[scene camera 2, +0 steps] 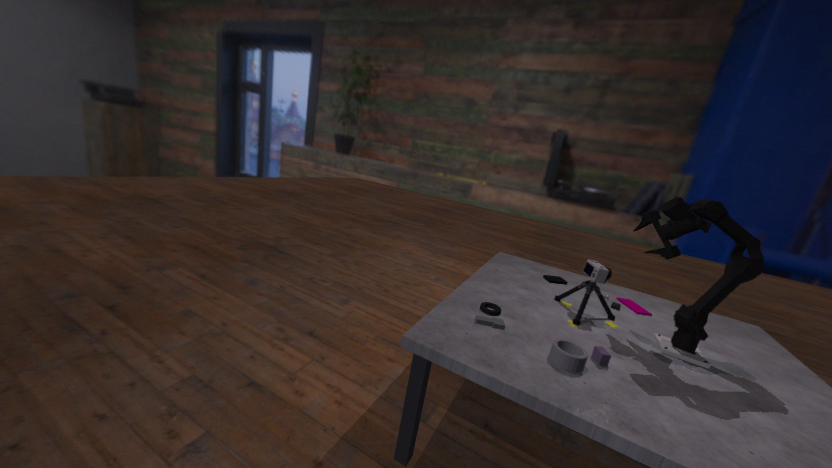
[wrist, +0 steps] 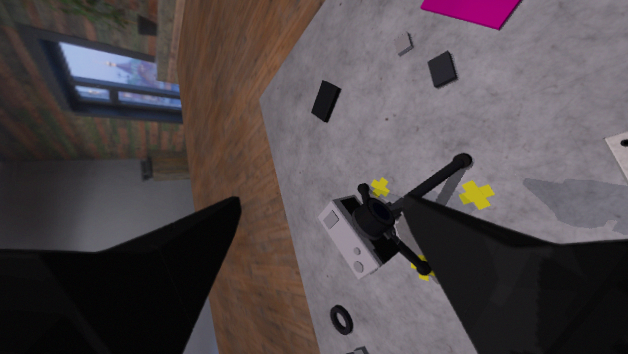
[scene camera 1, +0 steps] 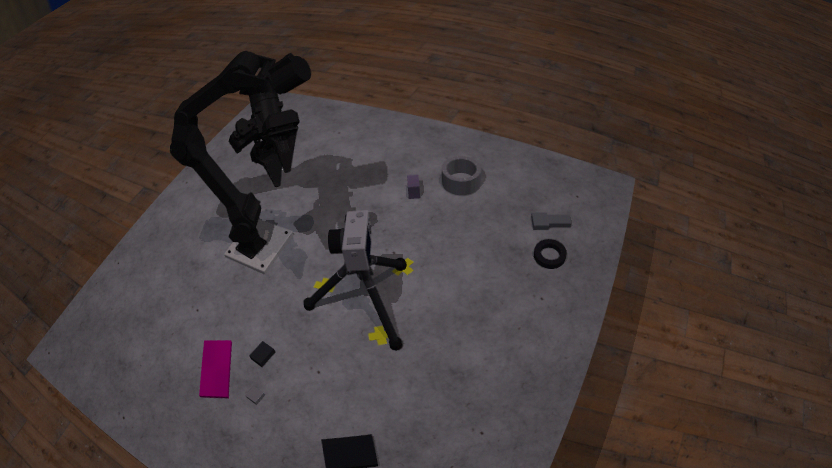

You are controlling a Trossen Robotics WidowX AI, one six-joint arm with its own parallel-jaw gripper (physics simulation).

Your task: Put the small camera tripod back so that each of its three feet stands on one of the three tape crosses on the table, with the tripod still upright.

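Frame: origin at the arm's base, x down, y back, z left, level; millimetres.
Where they show: gripper, fingertip midpoint: [scene camera 2: 639, 241] [wrist: 322, 203] [scene camera 1: 282, 179]; arm's base, link origin: [scene camera 2: 682, 347] [scene camera 1: 251, 245].
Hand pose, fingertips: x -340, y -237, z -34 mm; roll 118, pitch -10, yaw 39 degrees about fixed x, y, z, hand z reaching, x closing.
Observation:
Things, the pixels of their top centre, and the offset from my fingertips. "spot": a spot on its surface instead.
- right-hand yellow cross, surface spot: [wrist: 424, 275] [scene camera 2: 577, 321] spot: dx +336, dy -109, dz +191 mm
- remaining cross, top centre: [scene camera 1: 380, 335] [wrist: 379, 187] [scene camera 2: 566, 303] dx +352, dy -178, dz +1 mm
- grey ring, top centre: [scene camera 1: 461, 168] [scene camera 2: 570, 348] dx +305, dy -92, dz +494 mm
- purple block, top centre: [scene camera 1: 413, 180] [scene camera 2: 602, 350] dx +313, dy -7, dz +400 mm
- black ring, top centre: [scene camera 1: 550, 251] [wrist: 339, 320] [scene camera 2: 491, 307] dx +338, dy -396, dz +379 mm
- grey piece, top centre: [scene camera 1: 552, 219] [scene camera 2: 490, 319] dx +338, dy -357, dz +480 mm
- magenta slab, top centre: [scene camera 1: 215, 367] [scene camera 2: 633, 305] dx +345, dy +76, dz -288 mm
- small dark block, top centre: [scene camera 1: 261, 352] [wrist: 440, 68] dx +338, dy +5, dz -189 mm
- black slab, top centre: [scene camera 1: 348, 451] [wrist: 323, 101] [scene camera 2: 555, 278] dx +338, dy -288, dz -275 mm
The small camera tripod [scene camera 1: 381, 307] [scene camera 2: 583, 303] [wrist: 433, 181] stands upright with a pale camera [scene camera 1: 356, 250] [scene camera 2: 596, 271] [wrist: 345, 240] on top. One foot is on the right-hand yellow cross [scene camera 1: 409, 266] [scene camera 2: 573, 323] [wrist: 424, 277], partly covering it. Another foot is off to the side of the cross nearest the arm base [scene camera 1: 321, 284] [scene camera 2: 610, 324] [wrist: 476, 195]. The third foot is just beside the remaining cross [scene camera 1: 378, 335] [scene camera 2: 566, 303] [wrist: 380, 186]. My gripper [scene camera 1: 282, 178] [scene camera 2: 641, 240] [wrist: 322, 203] is open and empty, high above the table, apart from the tripod.
A grey ring [scene camera 1: 461, 185] [scene camera 2: 567, 360] and purple block [scene camera 1: 413, 187] [scene camera 2: 601, 356] stand near each other. A black ring [scene camera 1: 540, 262] [scene camera 2: 490, 314] [wrist: 334, 324] lies by a grey piece [scene camera 1: 541, 221]. A magenta slab [scene camera 1: 215, 369], small dark block [scene camera 1: 262, 353] and black slab [scene camera 1: 349, 451] also lie on the table.

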